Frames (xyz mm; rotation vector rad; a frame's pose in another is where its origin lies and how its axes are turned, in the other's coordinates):
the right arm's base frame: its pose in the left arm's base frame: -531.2 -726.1 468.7 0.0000 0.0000 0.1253
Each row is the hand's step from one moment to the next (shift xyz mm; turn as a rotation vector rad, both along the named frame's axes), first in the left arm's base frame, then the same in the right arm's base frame.
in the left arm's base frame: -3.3 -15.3 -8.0 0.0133 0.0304 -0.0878
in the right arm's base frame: -5.2 -14.8 -8.0 0.0170 0.0285 -0.0878
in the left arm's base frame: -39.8 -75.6 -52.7 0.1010 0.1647 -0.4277
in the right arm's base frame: -48.9 -70.0 -52.7 0.1208 0.1508 -0.4277
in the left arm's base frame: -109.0 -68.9 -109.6 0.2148 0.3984 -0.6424
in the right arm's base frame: -116.8 -54.7 -109.6 0.2629 0.3684 -0.6424
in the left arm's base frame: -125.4 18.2 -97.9 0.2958 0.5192 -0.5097
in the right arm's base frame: -122.1 33.7 -97.9 0.3584 0.4782 -0.5097
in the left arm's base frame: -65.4 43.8 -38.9 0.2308 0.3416 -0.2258
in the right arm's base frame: -59.4 51.6 -38.9 0.2717 0.3101 -0.2258
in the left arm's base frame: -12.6 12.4 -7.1 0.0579 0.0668 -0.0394
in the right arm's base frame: -11.0 13.9 -7.1 0.0658 0.0590 -0.0394
